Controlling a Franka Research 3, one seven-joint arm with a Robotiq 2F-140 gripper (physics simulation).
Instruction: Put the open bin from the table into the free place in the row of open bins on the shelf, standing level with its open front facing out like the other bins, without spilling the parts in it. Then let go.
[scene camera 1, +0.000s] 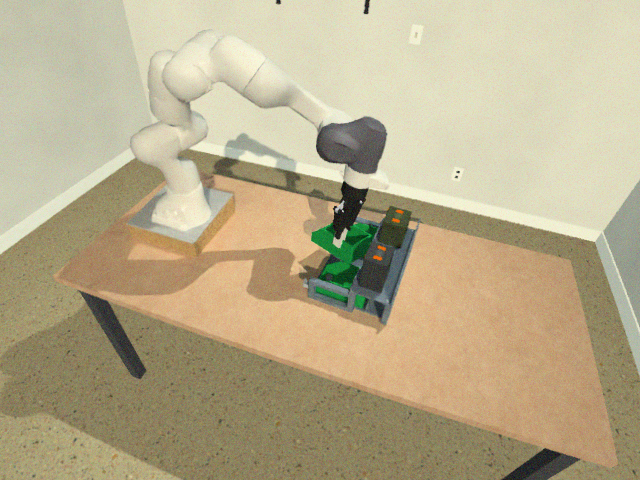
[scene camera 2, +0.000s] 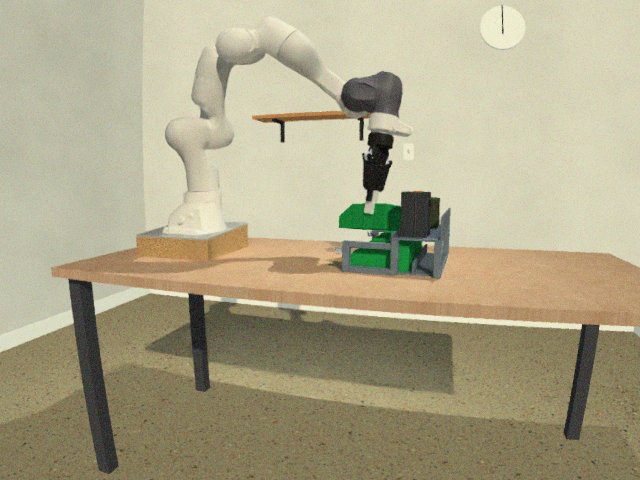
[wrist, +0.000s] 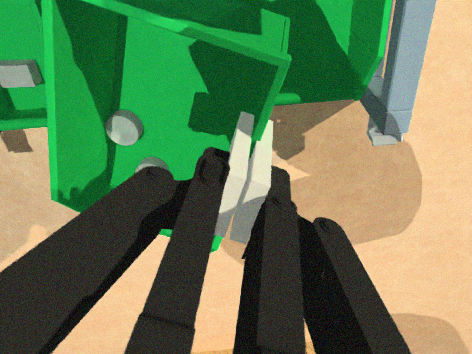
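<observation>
The held green open bin is above the front part of the shelf. It looks roughly level but turned at an angle to the row. Two round grey parts show inside it, one near its middle, the other partly behind a finger. My gripper is shut on one side wall of this bin. A green bin stands at the near end of the row; another stands at the far end. The free place is largely hidden under the held bin.
Two dark boxes with orange marks, a near one and a far one, stand on the shelf's upper level, close behind the held bin. The shelf stands on the wooden table. The arm's base is at the table's left.
</observation>
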